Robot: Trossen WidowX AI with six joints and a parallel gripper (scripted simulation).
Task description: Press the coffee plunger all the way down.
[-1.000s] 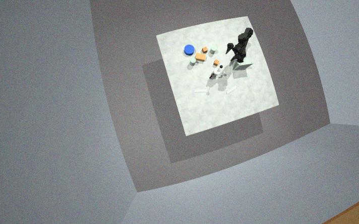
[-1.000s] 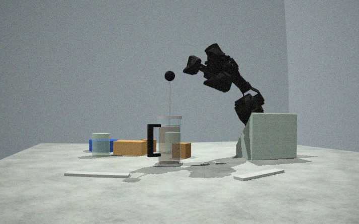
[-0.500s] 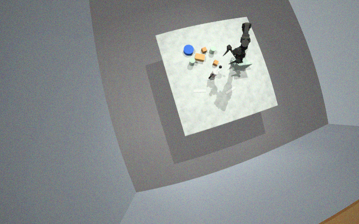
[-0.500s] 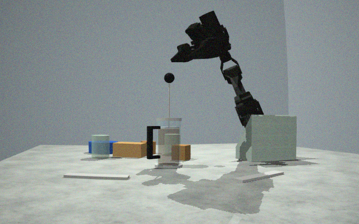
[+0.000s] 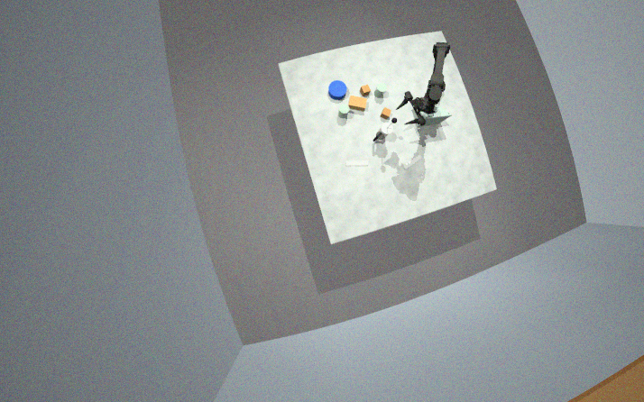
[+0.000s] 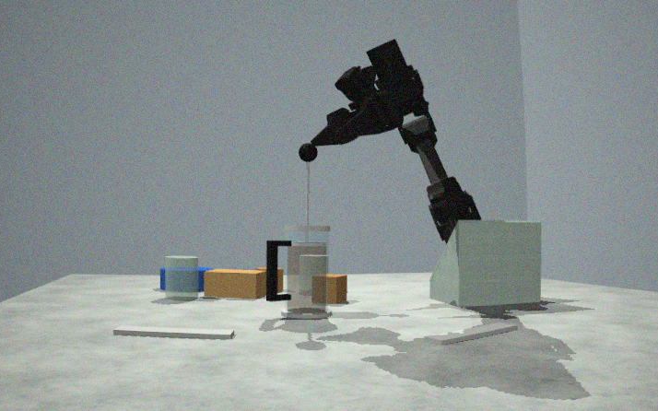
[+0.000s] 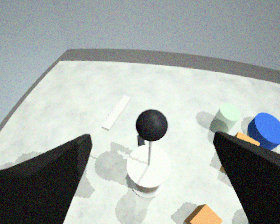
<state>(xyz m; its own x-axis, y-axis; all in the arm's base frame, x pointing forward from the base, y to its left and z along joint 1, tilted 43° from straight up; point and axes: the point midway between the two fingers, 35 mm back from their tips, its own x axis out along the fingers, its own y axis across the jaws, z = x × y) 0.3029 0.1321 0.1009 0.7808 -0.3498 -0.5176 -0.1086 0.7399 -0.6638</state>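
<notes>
Right now my gripper tip is 15 cm above the coffee press, 4 cm short of it and 1 cm to the right of it. From my gripper tip the other things lie so: blue disc (38 cm to the right, 26 cm below, 19 cm ahead).
</notes>
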